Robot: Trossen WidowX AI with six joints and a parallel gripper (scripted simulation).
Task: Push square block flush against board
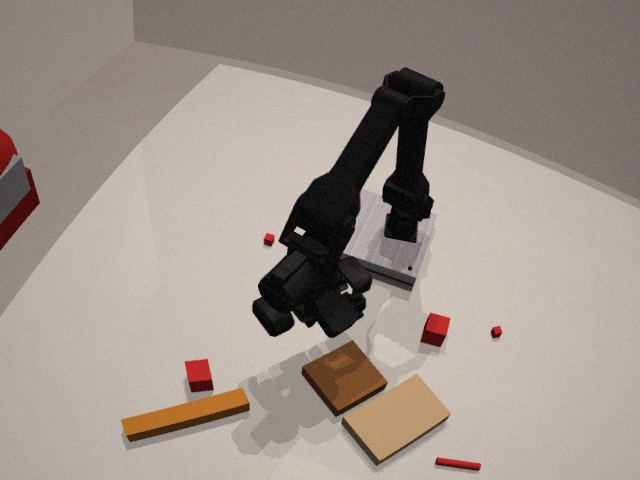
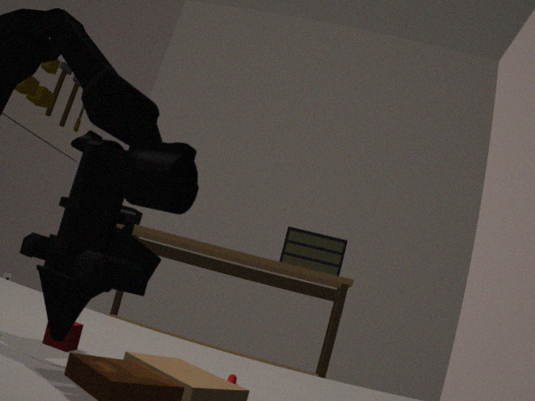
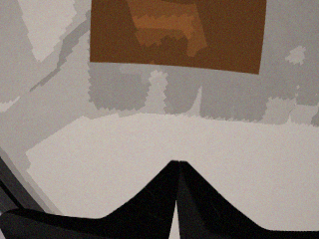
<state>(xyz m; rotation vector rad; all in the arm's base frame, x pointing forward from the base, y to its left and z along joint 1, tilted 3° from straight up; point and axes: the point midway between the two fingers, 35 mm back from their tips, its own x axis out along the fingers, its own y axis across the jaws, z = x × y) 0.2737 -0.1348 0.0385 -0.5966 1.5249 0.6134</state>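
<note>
My gripper tip is 8 cm to the right of the square brown block, 7 cm short of it and 4 cm above it. Round my gripper tip: tan slab 17 cm to the left, 13 cm ahead, 4 cm below; thin red stick 29 cm to the left, 21 cm ahead, 5 cm below; long orange board 21 cm ahead, 16 cm to the right, 4 cm below.
</note>
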